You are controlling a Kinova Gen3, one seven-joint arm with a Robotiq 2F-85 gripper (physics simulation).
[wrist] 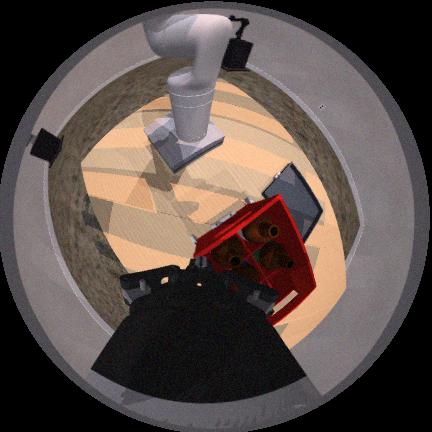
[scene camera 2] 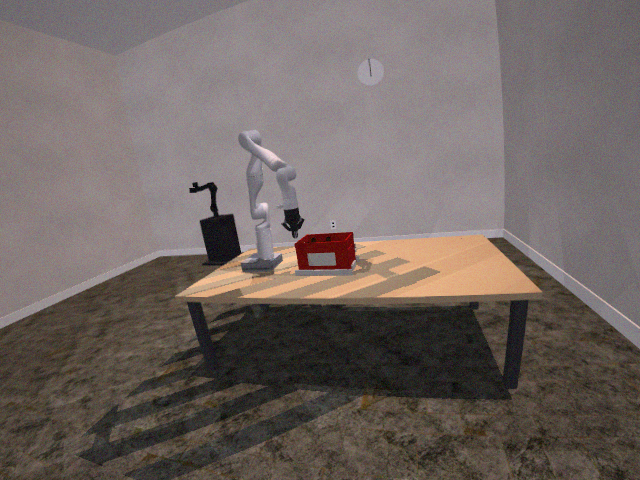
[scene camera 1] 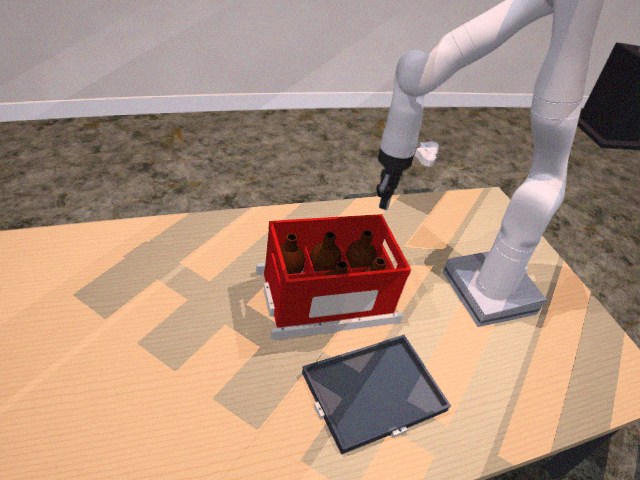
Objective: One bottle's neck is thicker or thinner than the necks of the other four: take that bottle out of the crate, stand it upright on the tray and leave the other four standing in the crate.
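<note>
My gripper is shut and empty, above and just beyond the crate's back right corner in the first scene view. The red crate holds five brown bottles upright: back left, back middle, back right, front middle and front right. The front left compartment is empty. The front bottles' necks are mostly hidden by the wall; I cannot tell which neck differs. The dark tray is empty.
White rails run along the crate's foot. The arm's base stands to the right of the crate in the first scene view. Small white clips sit at the tray's edge. A black pedestal stands behind the table.
</note>
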